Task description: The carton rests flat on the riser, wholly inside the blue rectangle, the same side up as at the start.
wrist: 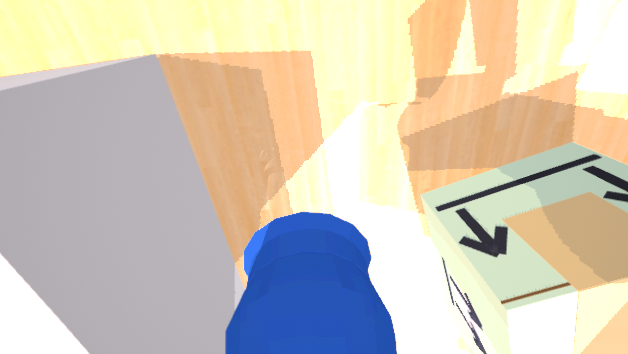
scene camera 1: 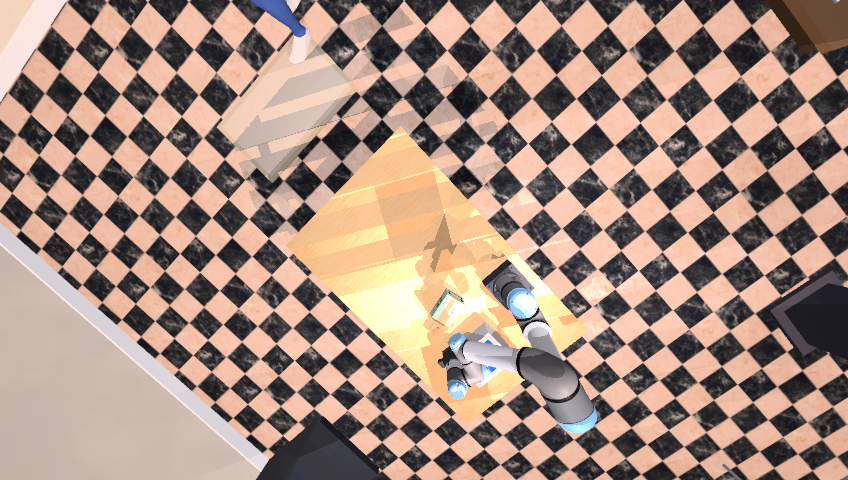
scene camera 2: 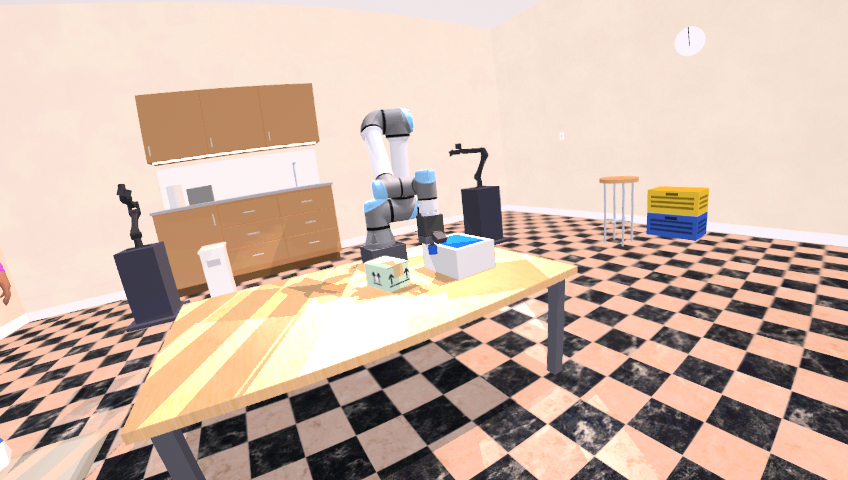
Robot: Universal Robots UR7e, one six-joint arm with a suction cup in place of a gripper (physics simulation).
Observation:
My suction cup (wrist: 308, 278) carries nothing. The cup is 19 cm from the middle of a white riser (scene camera 2: 463, 255). The table carries a carton (scene camera 2: 386, 273).
The white riser also shows in the wrist view (wrist: 116, 237). The carton is seen too in the wrist view (wrist: 524, 251) and in scene camera 1 (scene camera 1: 448, 307).

